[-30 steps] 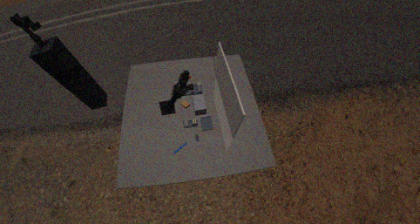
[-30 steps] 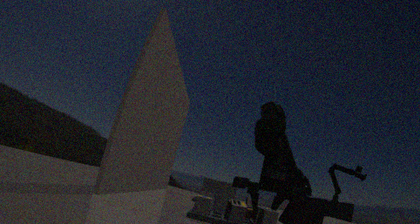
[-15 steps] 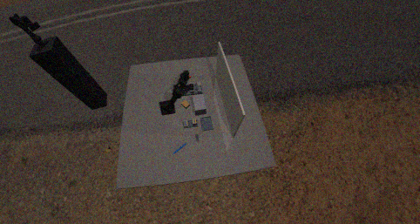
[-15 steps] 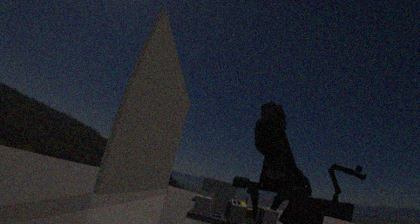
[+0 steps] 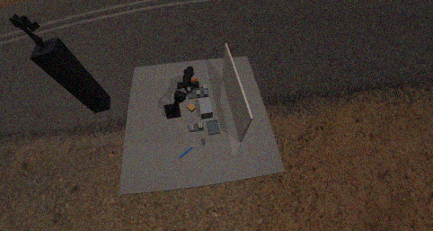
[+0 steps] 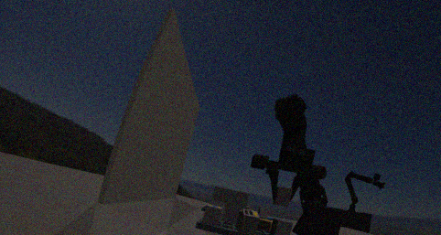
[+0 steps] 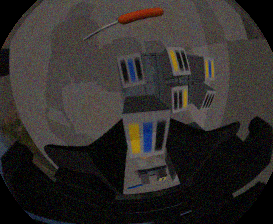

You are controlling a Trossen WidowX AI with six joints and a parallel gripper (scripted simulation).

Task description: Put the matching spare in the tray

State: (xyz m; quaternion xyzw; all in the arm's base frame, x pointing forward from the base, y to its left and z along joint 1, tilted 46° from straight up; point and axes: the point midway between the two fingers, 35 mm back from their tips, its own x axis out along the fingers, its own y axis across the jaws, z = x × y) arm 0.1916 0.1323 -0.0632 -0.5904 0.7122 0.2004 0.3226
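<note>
Now: the tray 380 mm to the right of my gripper tip, 110 mm ahead of it and 90 mm below it. Also, from my gripper tip: blue pen: 530 mm to the right, 170 mm behind, 90 mm below; then white upright panel: 330 mm ahead, 220 mm to the right, 130 mm above.
</note>
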